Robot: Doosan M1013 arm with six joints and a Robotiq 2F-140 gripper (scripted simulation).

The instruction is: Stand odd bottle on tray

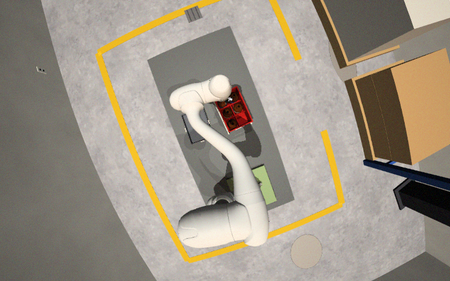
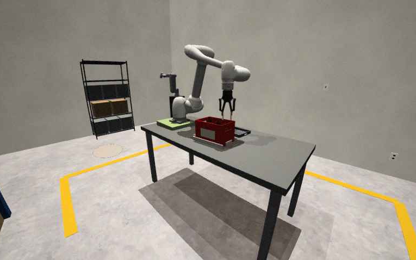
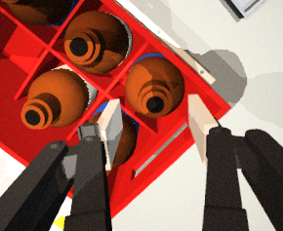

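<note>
My gripper is now 9 cm past the red crate, 3 cm to the left of it and 13 cm above it. Round my hand: dark grey tray 4 cm behind, 27 cm to the left, 20 cm below.
</note>
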